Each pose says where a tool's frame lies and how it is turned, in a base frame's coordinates. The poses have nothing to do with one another.
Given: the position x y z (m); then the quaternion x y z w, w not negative.
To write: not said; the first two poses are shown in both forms.
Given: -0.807 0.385 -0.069 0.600 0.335 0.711 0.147
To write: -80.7 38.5 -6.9 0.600 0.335 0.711 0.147
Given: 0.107 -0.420 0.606 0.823 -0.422 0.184 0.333
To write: 10.7 -42.0 60.6 0.823 -0.422 0.184 0.333
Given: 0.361 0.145 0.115 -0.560 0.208 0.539 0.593
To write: 36.1 14.5 11.5 -0.560 0.208 0.539 0.593
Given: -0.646 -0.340 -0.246 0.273 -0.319 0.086 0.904
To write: -64.6 -34.0 -24.6 0.273 -0.319 0.086 0.904
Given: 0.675 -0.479 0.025 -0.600 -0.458 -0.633 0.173
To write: 67.5 -47.9 2.5 -0.600 -0.458 -0.633 0.173
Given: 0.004 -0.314 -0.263 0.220 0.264 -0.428 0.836
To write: 0.4 -31.4 -26.3 0.220 0.264 -0.428 0.836
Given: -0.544 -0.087 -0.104 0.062 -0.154 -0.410 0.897
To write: -54.4 -8.7 -10.4 0.062 -0.154 -0.410 0.897
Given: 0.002 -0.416 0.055 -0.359 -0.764 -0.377 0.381
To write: 0.2 -41.6 5.5 -0.359 -0.764 -0.377 0.381
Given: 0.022 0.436 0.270 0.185 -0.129 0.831 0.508
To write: 2.2 43.6 27.0 0.185 -0.129 0.831 0.508
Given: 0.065 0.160 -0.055 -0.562 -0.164 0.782 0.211
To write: 6.5 16.0 -5.5 -0.562 -0.164 0.782 0.211
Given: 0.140 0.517 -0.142 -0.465 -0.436 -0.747 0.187
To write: 14.0 51.7 -14.2 -0.465 -0.436 -0.747 0.187
